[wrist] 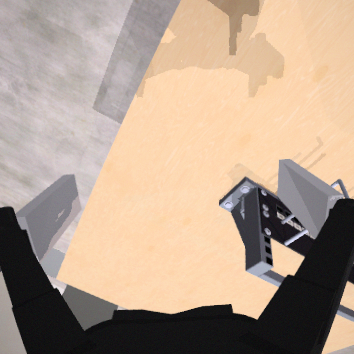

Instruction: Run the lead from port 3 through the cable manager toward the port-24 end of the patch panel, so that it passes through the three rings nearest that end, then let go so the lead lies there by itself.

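Note:
My gripper is open, with its two pads wide apart and wooden table top showing between them. One end of the black patch panel shows at the right in the wrist view, with its screwed end bracket and a few labelled ports. The right finger hangs over the panel and hides part of it. Thin metal rods of the cable manager rings stick out beside the ports, and another bends near the right edge. I cannot tell which port numbers these are. The lead does not show in this view.
The wooden table top runs under the gripper, with its edge slanting down the left side. Grey floor lies beyond that edge. A dark grey block shows at the lower left. Shadows of the arm and the rings fall on the table.

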